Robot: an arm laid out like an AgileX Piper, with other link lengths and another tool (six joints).
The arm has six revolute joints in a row. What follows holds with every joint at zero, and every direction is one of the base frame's.
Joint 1 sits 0.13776 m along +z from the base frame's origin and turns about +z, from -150 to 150 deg.
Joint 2 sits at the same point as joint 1 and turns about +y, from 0 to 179.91 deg.
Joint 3 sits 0.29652 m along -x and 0.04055 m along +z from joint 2 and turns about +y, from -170 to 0 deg.
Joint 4 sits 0.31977 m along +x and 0.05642 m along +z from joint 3 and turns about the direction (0.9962, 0, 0.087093), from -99.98 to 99.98 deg.
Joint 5 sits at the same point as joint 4 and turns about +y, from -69.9 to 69.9 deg.
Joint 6 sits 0.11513 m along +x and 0.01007 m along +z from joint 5 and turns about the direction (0.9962, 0, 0.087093), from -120 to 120 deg.
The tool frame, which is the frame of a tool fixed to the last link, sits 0.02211 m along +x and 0.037 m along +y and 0.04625 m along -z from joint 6; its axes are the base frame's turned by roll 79.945, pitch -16.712 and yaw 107.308 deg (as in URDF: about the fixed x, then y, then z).
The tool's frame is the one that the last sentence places.
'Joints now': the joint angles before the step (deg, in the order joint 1, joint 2, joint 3, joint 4, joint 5, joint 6). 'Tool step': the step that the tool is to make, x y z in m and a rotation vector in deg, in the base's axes. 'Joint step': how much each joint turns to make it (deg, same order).
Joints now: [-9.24, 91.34, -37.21, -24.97, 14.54, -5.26]
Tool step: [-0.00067, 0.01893, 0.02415, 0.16, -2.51, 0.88]
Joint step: [3.59, -5.36, 0.50, 0.97, 2.80, 1.38]
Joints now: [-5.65, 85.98, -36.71, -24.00, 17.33, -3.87]
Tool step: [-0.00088, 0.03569, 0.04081, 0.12, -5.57, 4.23]
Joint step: [7.25, -8.43, 0.00, 0.00, 3.47, 2.31]
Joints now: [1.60, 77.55, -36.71, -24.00, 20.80, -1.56]
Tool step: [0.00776, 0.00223, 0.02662, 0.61, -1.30, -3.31]
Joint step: [0.51, -1.84, -3.55, 0.24, 4.89, 2.53]
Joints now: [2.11, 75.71, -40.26, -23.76, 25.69, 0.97]
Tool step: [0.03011, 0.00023, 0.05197, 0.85, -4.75, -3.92]
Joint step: [0.00, 0.02, -9.27, 0.15, 5.39, 2.46]
